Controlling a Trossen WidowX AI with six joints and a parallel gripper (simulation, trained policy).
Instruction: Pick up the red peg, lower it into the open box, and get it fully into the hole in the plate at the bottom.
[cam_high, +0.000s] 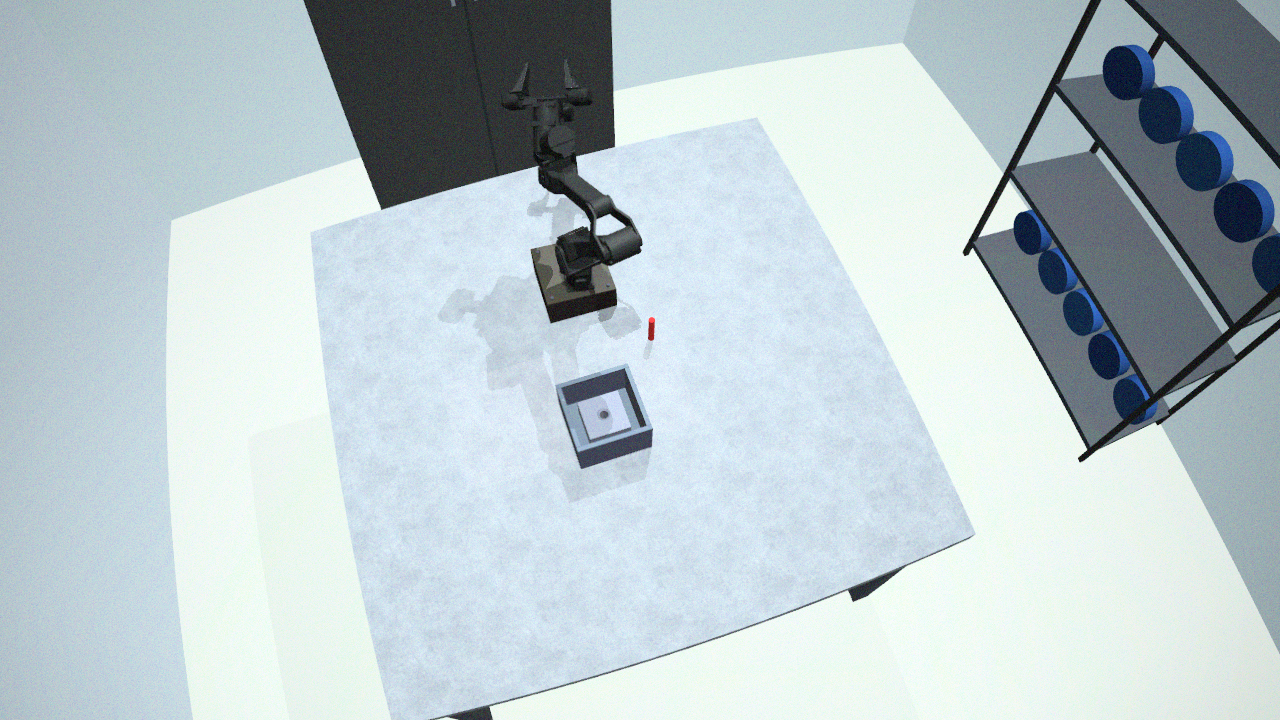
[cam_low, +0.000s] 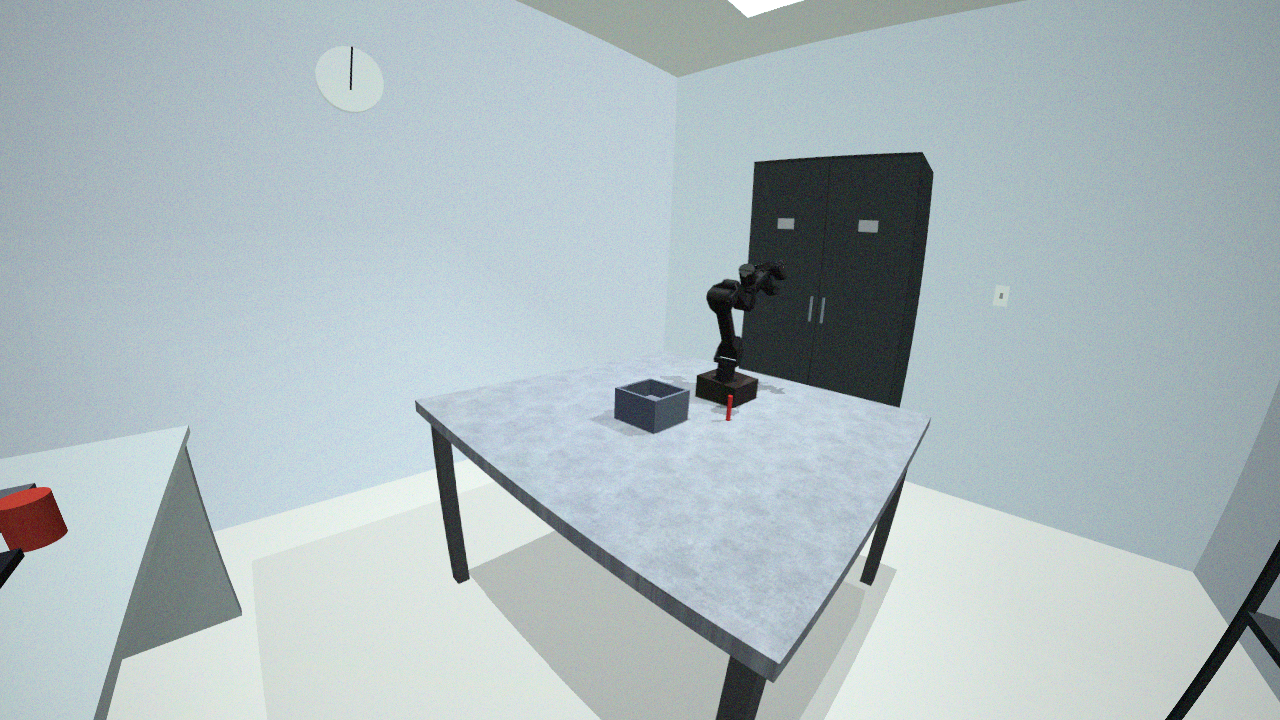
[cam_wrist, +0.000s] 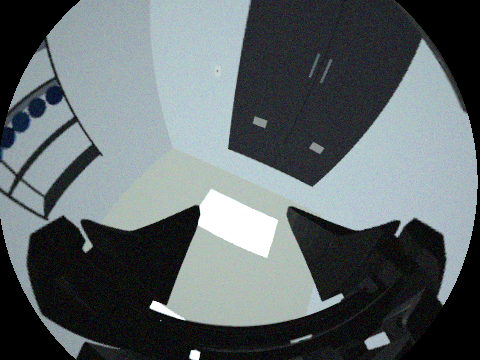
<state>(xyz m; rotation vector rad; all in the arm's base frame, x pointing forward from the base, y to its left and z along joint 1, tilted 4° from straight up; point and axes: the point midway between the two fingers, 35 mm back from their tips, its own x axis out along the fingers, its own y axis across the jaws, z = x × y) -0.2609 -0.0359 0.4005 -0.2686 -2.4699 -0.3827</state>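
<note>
The red peg lies 420 mm ahead of my gripper tip, 140 mm to the left of it and 460 mm below it. From my gripper tip the other things lie so: plate 620 mm ahead, 460 mm below; then grey box 620 mm ahead, 480 mm below.
</note>
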